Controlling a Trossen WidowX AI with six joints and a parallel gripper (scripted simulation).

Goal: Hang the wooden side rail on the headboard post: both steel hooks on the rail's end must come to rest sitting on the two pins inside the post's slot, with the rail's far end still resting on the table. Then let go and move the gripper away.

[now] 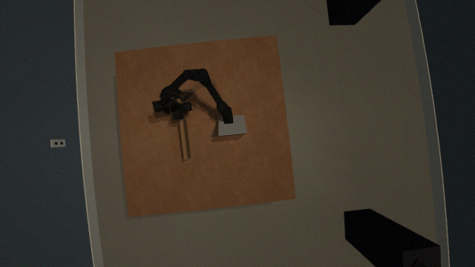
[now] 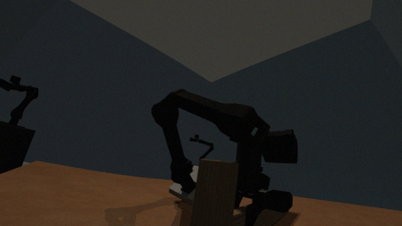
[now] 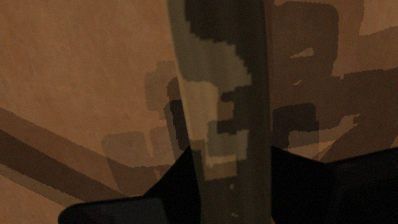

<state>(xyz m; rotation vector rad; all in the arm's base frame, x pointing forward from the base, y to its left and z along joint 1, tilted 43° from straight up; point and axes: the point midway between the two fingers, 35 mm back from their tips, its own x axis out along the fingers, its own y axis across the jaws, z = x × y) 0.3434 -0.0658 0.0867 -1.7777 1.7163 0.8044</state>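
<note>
Now: gripper tip 10 cm to the left of the headboard post and 5 cm below it.
</note>
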